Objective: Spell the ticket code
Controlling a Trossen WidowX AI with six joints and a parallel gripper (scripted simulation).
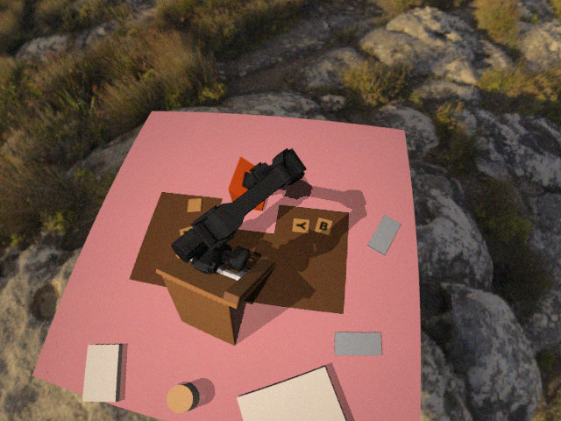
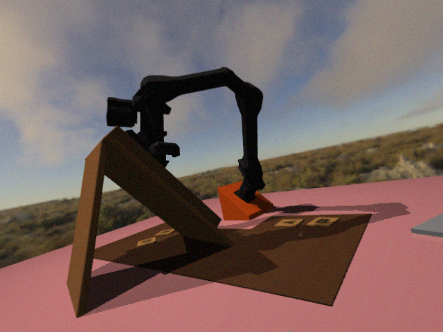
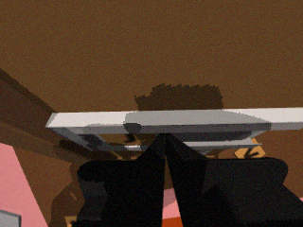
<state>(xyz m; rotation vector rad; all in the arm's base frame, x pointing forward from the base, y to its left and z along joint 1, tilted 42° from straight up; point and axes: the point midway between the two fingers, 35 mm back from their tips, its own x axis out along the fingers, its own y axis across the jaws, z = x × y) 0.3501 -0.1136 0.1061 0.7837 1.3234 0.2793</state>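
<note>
My gripper tip is now 60 mm past the white ticket, 30 mm to the left of it and 80 mm above it. The rest, counted from my gripper tip: brown mat: 160 mm behind, 10 mm to the left, 160 mm below; white block: 390 mm ahead, 360 mm to the right, 150 mm below.
</note>
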